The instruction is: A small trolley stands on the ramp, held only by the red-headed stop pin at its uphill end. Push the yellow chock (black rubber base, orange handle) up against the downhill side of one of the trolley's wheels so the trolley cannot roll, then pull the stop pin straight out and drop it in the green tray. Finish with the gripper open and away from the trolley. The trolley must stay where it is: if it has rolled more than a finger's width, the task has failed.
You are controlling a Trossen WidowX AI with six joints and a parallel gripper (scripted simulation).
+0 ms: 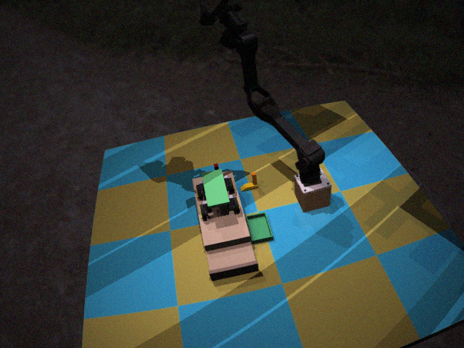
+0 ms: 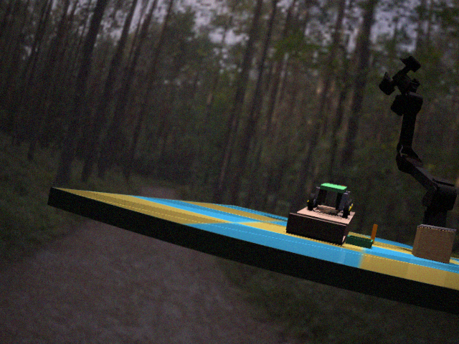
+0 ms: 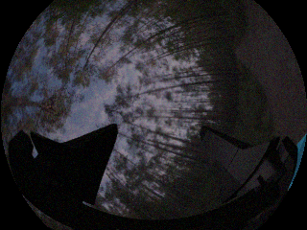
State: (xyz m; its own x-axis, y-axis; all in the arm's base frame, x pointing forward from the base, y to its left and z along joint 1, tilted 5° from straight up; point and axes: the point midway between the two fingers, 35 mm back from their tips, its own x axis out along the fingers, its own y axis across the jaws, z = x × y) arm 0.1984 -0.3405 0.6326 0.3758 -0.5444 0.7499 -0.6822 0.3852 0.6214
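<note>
My gripper tip is now 4 cm past the yellow chock, 27 cm to the right of it and 70 cm above it. The rest, counted from my gripper tip: red-headed stop pin 7 cm ahead, 31 cm to the left, 59 cm below; then green tray 4 cm behind, 50 cm to the left, 73 cm below; then trolley 8 cm ahead, 41 cm to the left, 61 cm below.
</note>
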